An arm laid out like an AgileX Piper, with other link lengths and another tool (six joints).
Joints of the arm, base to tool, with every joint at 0 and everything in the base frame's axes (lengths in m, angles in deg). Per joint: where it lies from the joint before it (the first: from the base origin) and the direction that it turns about. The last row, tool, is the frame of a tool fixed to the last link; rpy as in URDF.
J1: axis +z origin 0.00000 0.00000 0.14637
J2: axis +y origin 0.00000 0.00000 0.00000
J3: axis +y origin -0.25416 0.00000 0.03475
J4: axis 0.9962 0 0.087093 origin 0.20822 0.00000 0.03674
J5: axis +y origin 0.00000 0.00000 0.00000
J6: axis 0.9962 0 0.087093 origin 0.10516 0.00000 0.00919
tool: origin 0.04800 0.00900 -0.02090 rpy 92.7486 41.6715 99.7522
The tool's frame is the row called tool.
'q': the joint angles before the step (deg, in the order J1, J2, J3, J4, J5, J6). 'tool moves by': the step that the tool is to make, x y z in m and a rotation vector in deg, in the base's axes. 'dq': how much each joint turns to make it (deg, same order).
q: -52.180, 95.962, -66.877, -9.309, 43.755, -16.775
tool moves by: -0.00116, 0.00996, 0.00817, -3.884, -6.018, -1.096
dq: -0.025, -5.757, 6.028, 1.358, -6.949, 1.634
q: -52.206, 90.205, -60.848, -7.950, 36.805, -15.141
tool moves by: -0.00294, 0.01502, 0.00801, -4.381, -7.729, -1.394
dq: -0.023, -7.335, 8.055, 2.318, -8.877, 1.622
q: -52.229, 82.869, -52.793, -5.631, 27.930, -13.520
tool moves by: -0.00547, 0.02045, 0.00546, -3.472, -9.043, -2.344
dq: -0.019, -8.302, 9.350, 4.423, -9.314, 1.220
